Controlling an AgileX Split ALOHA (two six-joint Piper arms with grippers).
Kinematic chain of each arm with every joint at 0, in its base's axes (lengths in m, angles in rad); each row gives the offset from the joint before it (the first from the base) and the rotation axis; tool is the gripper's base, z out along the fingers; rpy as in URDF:
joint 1: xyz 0 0 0.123 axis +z
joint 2: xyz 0 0 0 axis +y
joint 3: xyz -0.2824 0 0.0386 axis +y
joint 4: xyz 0.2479 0 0.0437 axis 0.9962 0 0.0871
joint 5: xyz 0 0 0 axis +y
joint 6: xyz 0.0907 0 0.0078 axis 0.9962 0 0.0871
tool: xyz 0 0 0 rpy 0 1.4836 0
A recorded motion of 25 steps. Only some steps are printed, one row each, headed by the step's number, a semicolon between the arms.
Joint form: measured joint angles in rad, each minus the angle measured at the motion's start. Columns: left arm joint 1, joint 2, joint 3, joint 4, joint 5, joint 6; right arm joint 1, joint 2, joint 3, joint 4, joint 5, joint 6.
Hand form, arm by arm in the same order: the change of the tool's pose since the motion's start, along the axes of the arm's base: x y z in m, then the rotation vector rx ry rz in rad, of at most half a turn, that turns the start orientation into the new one. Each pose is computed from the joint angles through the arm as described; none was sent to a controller.
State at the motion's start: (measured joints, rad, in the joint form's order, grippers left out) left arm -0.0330 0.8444 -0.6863 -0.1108 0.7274 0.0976; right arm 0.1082 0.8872 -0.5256 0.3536 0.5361 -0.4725
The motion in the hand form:
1: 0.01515 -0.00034 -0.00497 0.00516 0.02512 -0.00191; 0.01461 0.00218 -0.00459 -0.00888 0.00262 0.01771
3: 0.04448 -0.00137 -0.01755 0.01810 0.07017 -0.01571; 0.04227 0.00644 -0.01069 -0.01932 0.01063 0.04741
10: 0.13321 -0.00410 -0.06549 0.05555 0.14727 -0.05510; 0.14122 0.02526 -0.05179 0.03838 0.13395 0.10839
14: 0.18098 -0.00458 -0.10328 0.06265 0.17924 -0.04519; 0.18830 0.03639 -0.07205 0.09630 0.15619 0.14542
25: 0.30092 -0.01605 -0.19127 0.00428 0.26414 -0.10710; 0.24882 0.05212 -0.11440 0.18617 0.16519 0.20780
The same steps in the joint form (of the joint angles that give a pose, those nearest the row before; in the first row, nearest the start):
1: 0.0000 0.0701 -0.0149 -0.0010 -0.0296 0.0073; 0.0000 0.0744 -0.0150 0.0466 -0.0466 -0.0689
3: 0.0000 0.2068 -0.0447 -0.0111 -0.0892 0.0375; 0.0000 0.2087 -0.0644 0.1367 -0.1047 -0.1915
10: 0.0000 0.6124 -0.1850 -0.0490 -0.2709 0.1357; 0.0000 0.6821 -0.3201 0.4561 -0.1320 -0.5087
14: 0.0000 0.8397 -0.2901 -0.0525 -0.3622 0.1407; 0.0000 0.8818 -0.4825 0.6070 -0.0945 -0.6433
25: 0.0000 1.3827 -0.7936 -0.2320 -0.2965 0.3143; 0.0000 1.1614 -0.7164 0.8136 -0.0246 -0.8343

